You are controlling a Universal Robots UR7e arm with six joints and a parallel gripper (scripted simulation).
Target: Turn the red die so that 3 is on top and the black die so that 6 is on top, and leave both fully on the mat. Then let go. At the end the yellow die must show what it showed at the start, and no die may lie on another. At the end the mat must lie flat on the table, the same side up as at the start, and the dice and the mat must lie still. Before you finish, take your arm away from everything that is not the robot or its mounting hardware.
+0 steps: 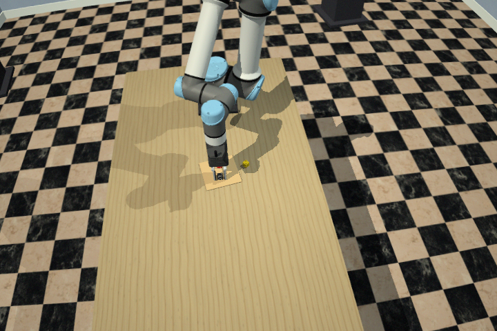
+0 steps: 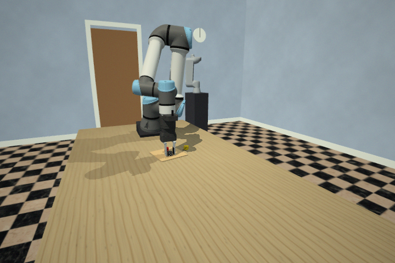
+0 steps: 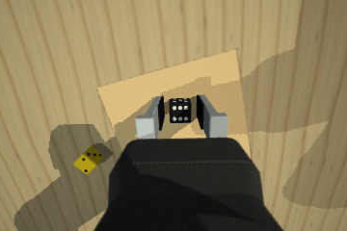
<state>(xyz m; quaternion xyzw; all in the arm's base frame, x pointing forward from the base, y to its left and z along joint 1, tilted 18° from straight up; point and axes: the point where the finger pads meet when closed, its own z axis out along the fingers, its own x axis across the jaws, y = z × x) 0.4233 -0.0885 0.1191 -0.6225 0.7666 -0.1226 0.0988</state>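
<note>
My hand is 10 mm above the black die. Also, from my hand: red die: 60 mm behind, 10 mm to the left, 10 mm below; yellow die: 120 mm to the left, 40 mm behind, 20 mm below; tan mat: 30 mm behind, 20 mm below, 10 mm to the left.
</note>
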